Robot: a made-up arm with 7 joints.
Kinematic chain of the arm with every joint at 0, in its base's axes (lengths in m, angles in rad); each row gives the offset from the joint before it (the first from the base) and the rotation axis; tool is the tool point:
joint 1: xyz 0 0.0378 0 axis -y
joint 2: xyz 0 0.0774 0 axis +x
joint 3: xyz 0 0 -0.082 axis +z
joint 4: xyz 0 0 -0.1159 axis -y
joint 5: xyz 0 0 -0.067 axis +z
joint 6: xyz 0 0 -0.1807 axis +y
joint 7: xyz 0 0 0 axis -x
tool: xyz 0 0 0
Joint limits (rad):
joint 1: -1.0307..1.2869
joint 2: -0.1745..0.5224
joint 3: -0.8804..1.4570
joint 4: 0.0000..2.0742
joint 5: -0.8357..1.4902
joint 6: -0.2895..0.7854
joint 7: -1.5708..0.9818
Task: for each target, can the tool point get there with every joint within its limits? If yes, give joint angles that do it. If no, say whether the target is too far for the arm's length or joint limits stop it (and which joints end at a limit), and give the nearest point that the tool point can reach.
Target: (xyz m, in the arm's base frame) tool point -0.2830 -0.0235 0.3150
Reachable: no: joint limits stop it (at a limit: joint 1, joint 2, joint 4) | nearest point 0.0954 -0.0407 0.1408 | short by 0.417 m
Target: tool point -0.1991 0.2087 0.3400
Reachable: no: joint limits stop it (at a limit: joint 1, joint 2, joint 4) | nearest point 0.0458 0.2742 0.1608 | short by 0.310 m
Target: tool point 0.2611 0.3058 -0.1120
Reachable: yes | joints 0.3143 0.3369 0.5046 1.4010 0.9818 0.2315 0.3702
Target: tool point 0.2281 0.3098 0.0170
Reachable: yes | joints 0.5807 0.3560 0.6233 1.6763 -0.3181 0.1685 0.6555
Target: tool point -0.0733 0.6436 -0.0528
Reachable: no: too far | nearest point -0.0948 0.4561 -0.0878 | short by 0.192 m
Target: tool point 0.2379 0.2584 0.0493
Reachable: yes | joints 0.6775 0.2697 0.4653 1.7866 1.1180 0.3753 -0.4092
